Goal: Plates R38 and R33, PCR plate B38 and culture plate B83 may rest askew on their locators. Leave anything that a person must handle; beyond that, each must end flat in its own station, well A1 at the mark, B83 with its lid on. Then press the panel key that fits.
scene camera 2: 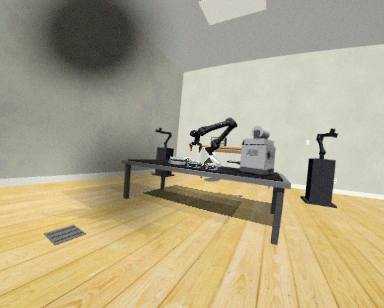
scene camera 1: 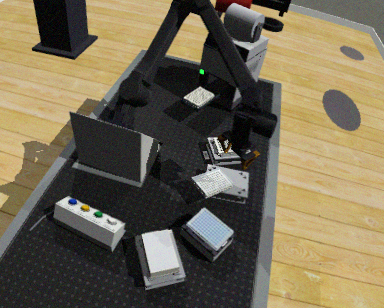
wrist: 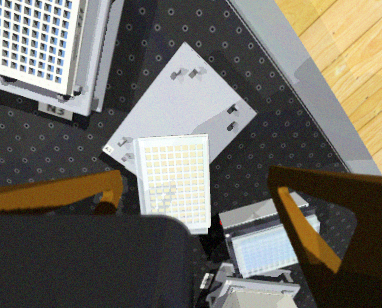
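Note:
My gripper is open and empty, above the yellowish-welled plate. That plate lies askew over the A1-marked end of a grey station, partly off it. A white-framed plate rests on the N3 station. A blue-welled plate sits on a raised station. A white plate sits on another station. A pale plate lies farther back. The plates' names are unreadable. The key panel has blue, yellow, green and whitish keys.
A slanted grey panel stands left of the stations. A grey instrument stands at the table's far end, near a green light. The table's grey edge runs along the stations' side.

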